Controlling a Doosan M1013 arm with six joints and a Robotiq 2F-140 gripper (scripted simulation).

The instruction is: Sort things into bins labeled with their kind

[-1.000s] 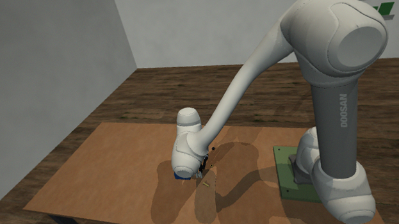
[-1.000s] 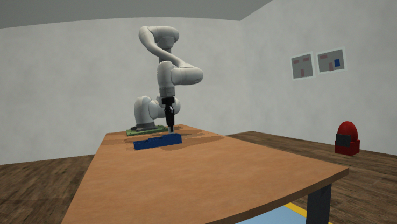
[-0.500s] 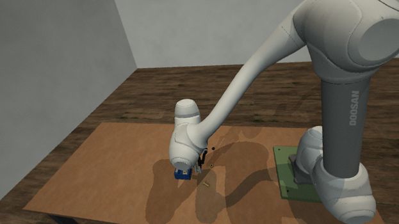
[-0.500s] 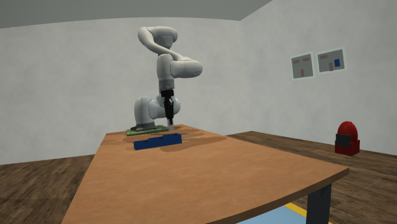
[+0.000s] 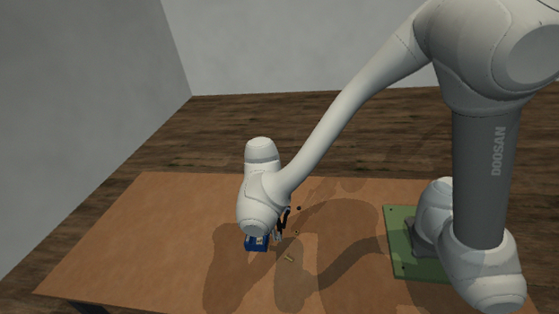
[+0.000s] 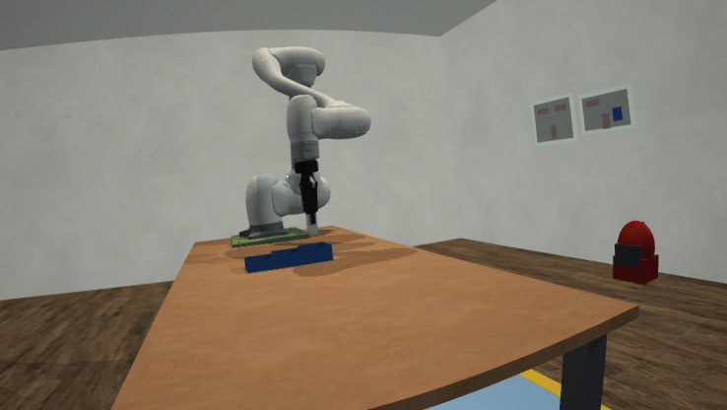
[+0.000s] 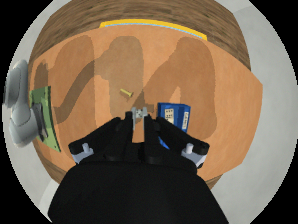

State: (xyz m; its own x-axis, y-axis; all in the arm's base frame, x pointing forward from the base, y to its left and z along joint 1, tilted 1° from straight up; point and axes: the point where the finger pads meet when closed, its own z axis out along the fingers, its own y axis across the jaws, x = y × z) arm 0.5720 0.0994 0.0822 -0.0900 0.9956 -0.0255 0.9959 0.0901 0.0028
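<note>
The white flat part is 90 mm ahead of my hand, 20 mm to the right of it and 90 mm below it. Round my hand: brass bolt: 40 mm behind, 40 mm to the left, 90 mm below; long blue bin: 100 mm ahead, 100 mm to the right, 80 mm below; brass nut: 60 mm behind, 80 mm to the right, 100 mm below.
</note>
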